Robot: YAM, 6 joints.
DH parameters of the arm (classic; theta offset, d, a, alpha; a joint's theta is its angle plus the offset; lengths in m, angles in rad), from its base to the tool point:
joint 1: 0 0.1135 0.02 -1.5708
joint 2: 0 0 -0.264 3.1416
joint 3: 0.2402 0 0.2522 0
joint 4: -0.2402 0 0.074 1.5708
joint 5: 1.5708 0 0 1.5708
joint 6: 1.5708 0.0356 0 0
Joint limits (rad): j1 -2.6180..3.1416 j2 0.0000..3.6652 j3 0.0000..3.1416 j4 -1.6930..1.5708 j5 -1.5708..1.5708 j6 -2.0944..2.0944
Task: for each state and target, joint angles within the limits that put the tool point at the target. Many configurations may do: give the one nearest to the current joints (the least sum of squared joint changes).
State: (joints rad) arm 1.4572 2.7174 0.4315 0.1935 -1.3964 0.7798
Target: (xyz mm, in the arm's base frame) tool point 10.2 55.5 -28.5
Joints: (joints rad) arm 0.7443 2.6621 0.2085 0.1298 -1.2621 0.7798
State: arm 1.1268 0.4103 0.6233 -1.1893 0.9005 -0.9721
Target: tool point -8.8 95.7 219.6
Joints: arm 1.8909 0.5969 0.5547 -1.0760 0.6575 -0.9721
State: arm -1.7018 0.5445 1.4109 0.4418 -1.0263 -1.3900
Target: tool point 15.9 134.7 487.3
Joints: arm -1.4564 0.1849 1.1545 0.3977 -1.0668 -1.3900
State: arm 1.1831 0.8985 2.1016 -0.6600 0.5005 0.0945
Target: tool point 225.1 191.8 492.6
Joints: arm 0.7660 1.4551 1.8355 -0.6685 0.5243 0.0945
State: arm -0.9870 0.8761 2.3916 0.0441 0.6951 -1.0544
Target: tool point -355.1 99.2 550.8
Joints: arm -0.3422 0.4951 2.3600 -0.0162 0.8074 -1.0544
